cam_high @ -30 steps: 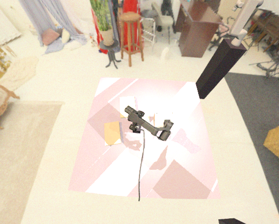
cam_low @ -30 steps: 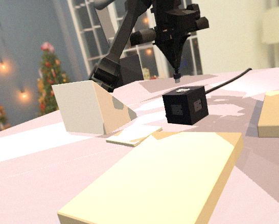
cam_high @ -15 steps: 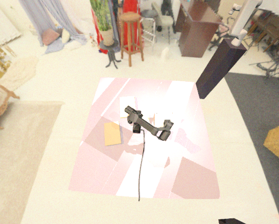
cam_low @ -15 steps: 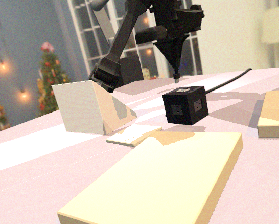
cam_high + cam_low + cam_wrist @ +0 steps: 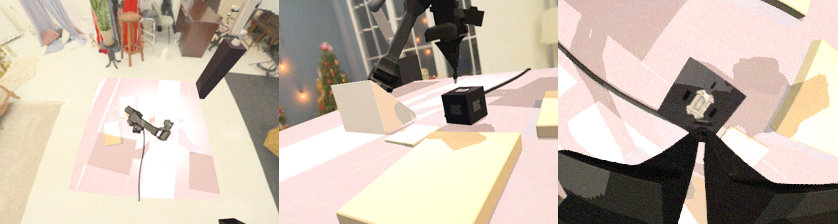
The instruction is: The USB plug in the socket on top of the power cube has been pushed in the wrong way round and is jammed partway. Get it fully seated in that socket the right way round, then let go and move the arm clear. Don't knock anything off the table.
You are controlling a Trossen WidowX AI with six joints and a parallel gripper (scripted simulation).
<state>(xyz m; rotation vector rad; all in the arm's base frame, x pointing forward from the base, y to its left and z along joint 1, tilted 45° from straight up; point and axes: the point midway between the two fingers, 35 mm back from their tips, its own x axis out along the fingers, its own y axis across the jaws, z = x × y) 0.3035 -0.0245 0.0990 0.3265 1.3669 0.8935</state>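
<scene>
Right now the USB plug is 2 cm below my gripper tip. Also, from my gripper tip: socket (1 cm to the left, 7 cm below); thin white pad (8 cm behind, 12 cm to the right, 13 cm below).
</scene>
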